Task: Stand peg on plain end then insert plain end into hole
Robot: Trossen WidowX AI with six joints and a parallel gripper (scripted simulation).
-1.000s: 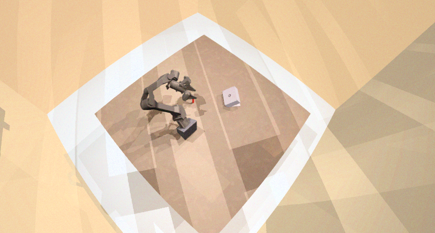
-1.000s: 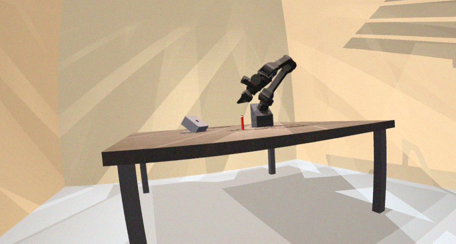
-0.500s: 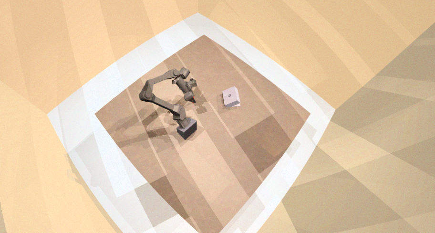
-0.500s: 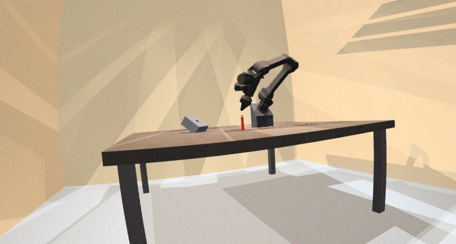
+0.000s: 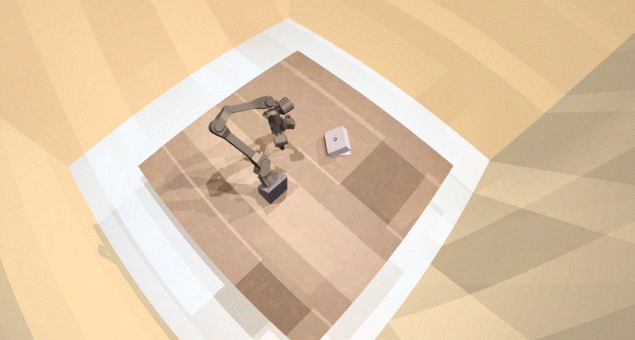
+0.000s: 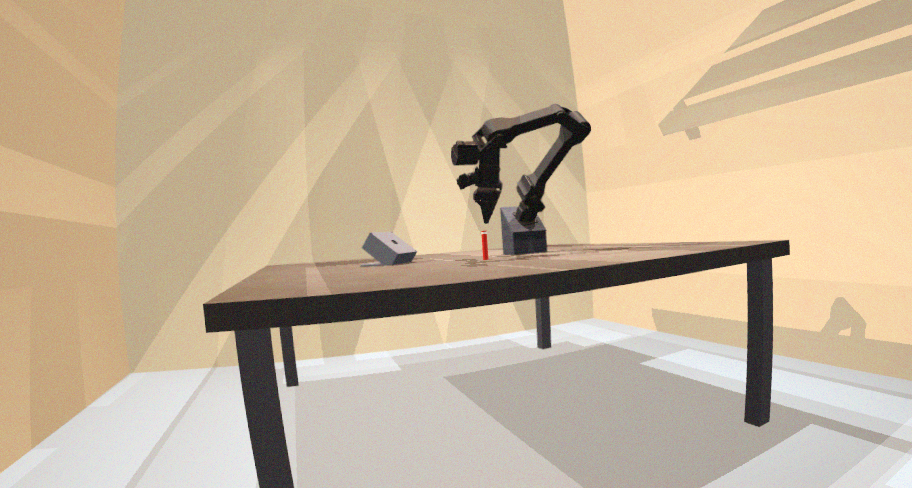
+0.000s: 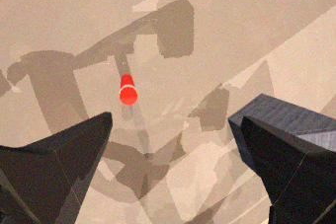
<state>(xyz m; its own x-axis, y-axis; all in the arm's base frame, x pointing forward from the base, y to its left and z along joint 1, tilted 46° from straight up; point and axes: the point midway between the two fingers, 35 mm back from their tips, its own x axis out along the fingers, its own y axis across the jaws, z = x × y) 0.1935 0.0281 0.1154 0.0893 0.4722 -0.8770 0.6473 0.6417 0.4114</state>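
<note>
My gripper tip is 5 cm above the red peg, 3 cm short of it and 2 cm to the right of it. Round my gripper tip: grey sloped panel: 22 cm ahead, 20 cm to the right, 7 cm below.
</note>
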